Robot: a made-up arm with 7 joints.
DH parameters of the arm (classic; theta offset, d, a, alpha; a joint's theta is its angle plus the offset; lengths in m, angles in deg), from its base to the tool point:
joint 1: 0 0.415 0 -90
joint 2: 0 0 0 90
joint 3: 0 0.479 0.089 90
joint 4: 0 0 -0.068 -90
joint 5: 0 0.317 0 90
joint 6: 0 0 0.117 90
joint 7: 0 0 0 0
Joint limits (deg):
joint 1: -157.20..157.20
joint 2: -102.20..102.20
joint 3: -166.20..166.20
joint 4: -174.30..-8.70
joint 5: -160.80..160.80
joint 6: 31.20..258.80
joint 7: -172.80..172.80
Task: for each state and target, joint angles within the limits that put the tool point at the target. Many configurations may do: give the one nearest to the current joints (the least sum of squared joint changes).
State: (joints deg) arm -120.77 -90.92 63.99 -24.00 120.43 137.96 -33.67
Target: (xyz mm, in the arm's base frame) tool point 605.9 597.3 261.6
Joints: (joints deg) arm -114.37 -102.20 99.90 -33.73 129.89 141.37 -33.67
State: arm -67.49 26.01 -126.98 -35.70 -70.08 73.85 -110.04
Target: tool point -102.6 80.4 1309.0
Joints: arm -77.52 10.10 -150.17 -31.16 -71.39 59.98 -110.04
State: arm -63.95 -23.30 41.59 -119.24 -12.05 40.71 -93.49
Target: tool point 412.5 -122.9 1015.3
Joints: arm -65.59 -9.94 42.03 -82.42 -13.53 58.56 -93.49
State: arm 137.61 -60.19 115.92 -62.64 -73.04 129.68 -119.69
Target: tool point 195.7 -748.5 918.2
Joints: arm 119.55 -49.18 111.10 -28.90 -63.83 106.08 -119.69
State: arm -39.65 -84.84 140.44 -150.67 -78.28 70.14 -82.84
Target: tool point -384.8 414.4 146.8
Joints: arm -18.04 -68.92 150.89 -113.61 -80.99 73.95 -82.84
